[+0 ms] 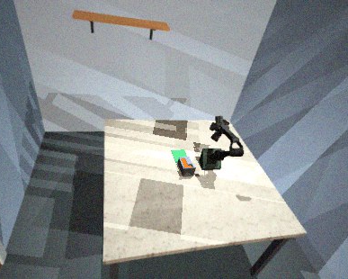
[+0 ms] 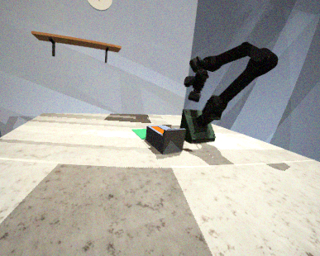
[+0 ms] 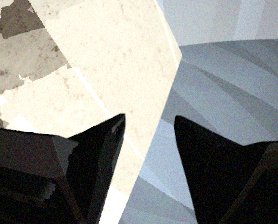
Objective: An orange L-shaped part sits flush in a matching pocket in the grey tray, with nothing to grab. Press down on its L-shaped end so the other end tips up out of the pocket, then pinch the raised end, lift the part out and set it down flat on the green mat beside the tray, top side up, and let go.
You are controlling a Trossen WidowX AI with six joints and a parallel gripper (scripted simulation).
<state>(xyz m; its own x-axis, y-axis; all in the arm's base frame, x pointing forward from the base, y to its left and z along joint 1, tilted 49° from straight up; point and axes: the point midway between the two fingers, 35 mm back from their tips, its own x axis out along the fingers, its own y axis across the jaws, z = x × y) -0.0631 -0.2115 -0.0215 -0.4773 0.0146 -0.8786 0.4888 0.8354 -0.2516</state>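
The orange L-shaped part is 310 mm ahead of my gripper tip, 230 mm to the left of it and 170 mm below it. Round my gripper tip: green mat (330 mm ahead, 230 mm below, 70 mm to the left).
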